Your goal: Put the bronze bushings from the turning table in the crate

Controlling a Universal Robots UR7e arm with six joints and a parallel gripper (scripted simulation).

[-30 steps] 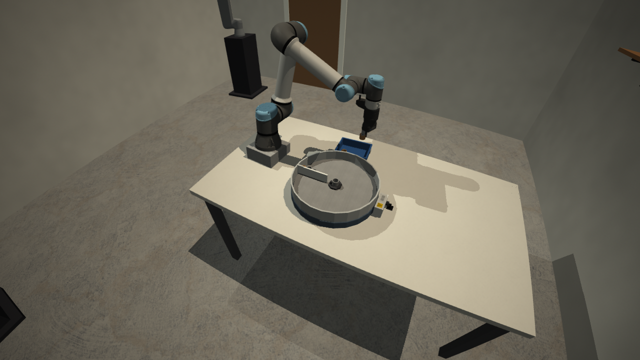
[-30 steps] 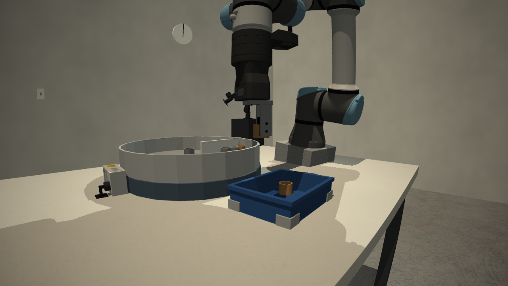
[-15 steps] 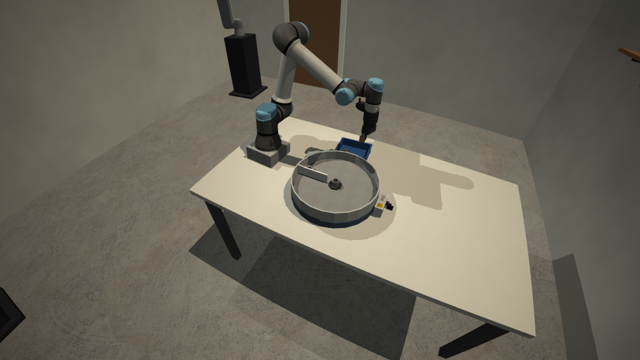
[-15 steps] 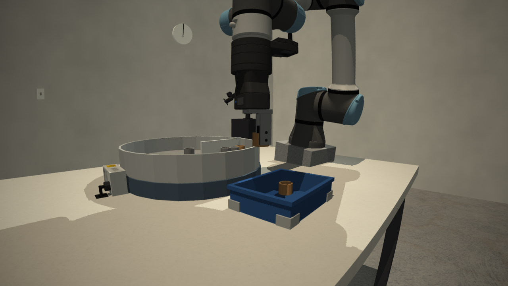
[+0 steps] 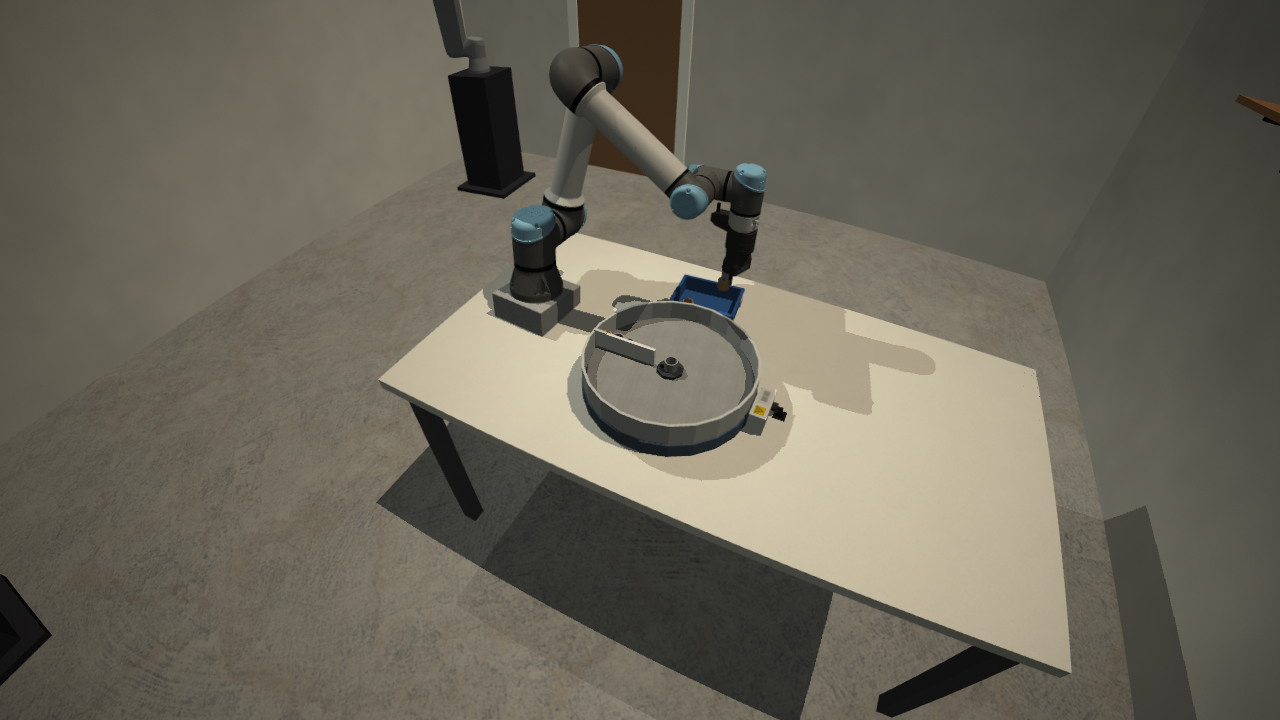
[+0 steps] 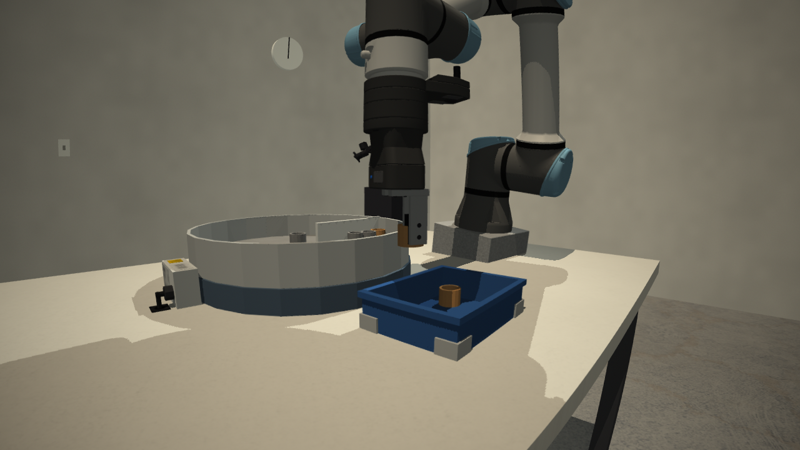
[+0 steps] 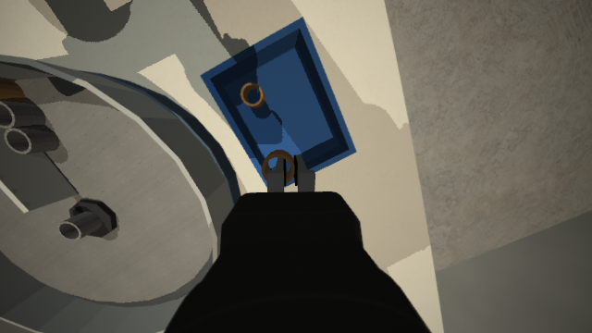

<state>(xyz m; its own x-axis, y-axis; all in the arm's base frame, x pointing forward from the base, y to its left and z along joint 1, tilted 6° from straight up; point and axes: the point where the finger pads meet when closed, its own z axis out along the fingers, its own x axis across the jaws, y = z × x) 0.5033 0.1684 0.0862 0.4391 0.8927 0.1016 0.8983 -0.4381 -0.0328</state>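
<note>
The blue crate is 5 cm behind my hand, 2 cm to the left of it and 10 cm below it. From my hand the other things lie so: turning table: 3 cm behind, 32 cm to the right, 8 cm below.
</note>
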